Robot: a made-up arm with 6 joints. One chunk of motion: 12 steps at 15 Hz.
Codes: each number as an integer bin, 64 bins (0 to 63) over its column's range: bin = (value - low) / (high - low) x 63, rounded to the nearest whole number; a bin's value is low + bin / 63 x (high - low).
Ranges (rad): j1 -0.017..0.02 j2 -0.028..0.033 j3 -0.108..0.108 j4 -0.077..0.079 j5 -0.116..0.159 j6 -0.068..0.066
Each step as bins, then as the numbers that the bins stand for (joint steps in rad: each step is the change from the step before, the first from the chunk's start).
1 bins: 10 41 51 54 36 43
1 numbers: -0.01113 0.01170 0.06686 0.05671 0.04114 0.02346
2 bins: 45 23 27 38 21 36
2 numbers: 0.00943 -0.00573 -0.01543 0.01710 -0.02433 0.00857
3 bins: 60 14 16 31 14 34
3 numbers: 0.01824 -0.01444 -0.05314 -0.00024 -0.05489 0.00432
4 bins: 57 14 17 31 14 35
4 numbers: 0.01648 -0.01444 -0.04971 -0.00024 -0.05489 0.00644
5 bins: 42 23 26 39 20 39
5 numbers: 0.00767 -0.00573 -0.01886 0.01957 -0.02870 0.01495
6 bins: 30 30 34 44 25 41
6 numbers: 0.00062 0.00105 0.00857 0.03195 -0.00687 0.01921
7 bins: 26 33 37 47 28 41
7 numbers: -0.00173 0.00395 0.01886 0.03938 0.00622 0.01921
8 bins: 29 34 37 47 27 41
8 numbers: 0.00003 0.00492 0.01886 0.03938 0.00186 0.01921
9 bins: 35 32 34 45 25 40
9 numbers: 0.00356 0.00298 0.00857 0.03443 -0.00687 0.01708
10 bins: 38 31 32 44 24 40
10 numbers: 0.00532 0.00202 0.00171 0.03195 -0.01124 0.01708
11 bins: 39 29 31 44 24 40
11 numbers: 0.00590 0.00008 -0.00171 0.03195 -0.01124 0.01708
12 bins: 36 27 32 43 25 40
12 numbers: 0.00414 -0.00186 0.00171 0.02948 -0.00687 0.01708
